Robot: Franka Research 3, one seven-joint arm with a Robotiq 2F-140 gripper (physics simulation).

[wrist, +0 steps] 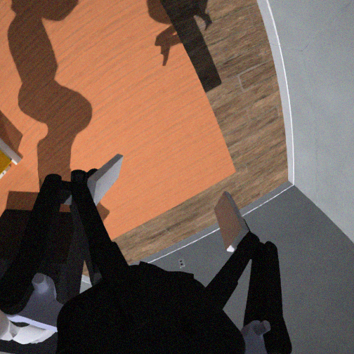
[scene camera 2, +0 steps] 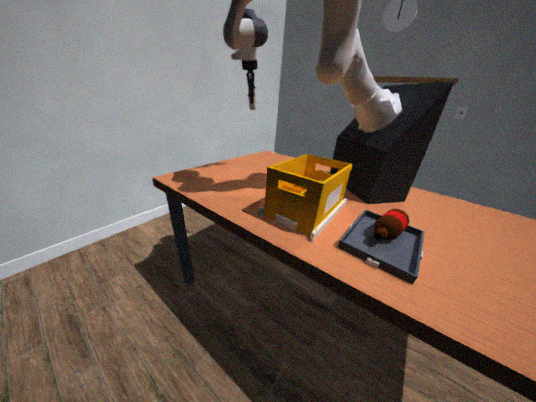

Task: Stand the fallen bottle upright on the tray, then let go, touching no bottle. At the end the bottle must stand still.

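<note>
A brown bottle [scene camera 2: 391, 224] with a red label lies on its side on the dark grey tray [scene camera 2: 355, 246], toward the tray's back part, its neck pointing to the front left in the scene view. The bottle and the tray do not show in the wrist view. My gripper [scene camera 2: 252, 106] [wrist: 171, 184] is open and empty. It hangs high above the far left end of the table, well away from the bottle and the tray.
A yellow crate [scene camera 2: 294, 206] stands on the orange table [scene camera 2: 465, 270], left of the tray; a corner of the crate [wrist: 4, 161] shows at the wrist view's left edge. The black robot base [scene camera 2: 372, 165] stands behind the crate and tray. A wall [wrist: 325, 90] rises past the table's end.
</note>
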